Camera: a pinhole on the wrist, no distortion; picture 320 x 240 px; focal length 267.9 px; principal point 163.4 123.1 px. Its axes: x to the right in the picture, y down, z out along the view. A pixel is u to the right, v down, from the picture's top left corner.
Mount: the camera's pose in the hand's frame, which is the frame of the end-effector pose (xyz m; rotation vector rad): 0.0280 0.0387 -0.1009 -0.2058 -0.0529 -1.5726
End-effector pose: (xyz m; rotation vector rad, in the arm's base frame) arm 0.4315 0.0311 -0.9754 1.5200 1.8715 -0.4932
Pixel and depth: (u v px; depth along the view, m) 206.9 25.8 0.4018
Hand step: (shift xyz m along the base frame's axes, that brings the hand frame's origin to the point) 0.1305 -0.2547 -0.1651
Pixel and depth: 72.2 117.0 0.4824
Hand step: 0.3520 -0.1135 -0.2564
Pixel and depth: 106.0 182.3 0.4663
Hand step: 0.2716 -0.0404 -0.3312
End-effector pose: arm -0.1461 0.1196 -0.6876 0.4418 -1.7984 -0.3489
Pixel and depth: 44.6 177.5 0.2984
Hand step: -0.2118 0.1381 0.1549
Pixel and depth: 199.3 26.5 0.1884
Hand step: -0.0917 0.0510 -0.0224
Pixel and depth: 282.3 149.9 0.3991
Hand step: -0.3218 -0.1106 -0.0250
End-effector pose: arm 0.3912 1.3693 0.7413 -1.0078 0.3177 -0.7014
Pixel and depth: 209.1 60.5 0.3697
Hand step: 0.1523 0.2133 0.1097
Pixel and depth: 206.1 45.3 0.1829
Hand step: 0.0590 0.0771 0.0102
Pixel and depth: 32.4 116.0 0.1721
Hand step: 0.1179 0.0606 -0.0974
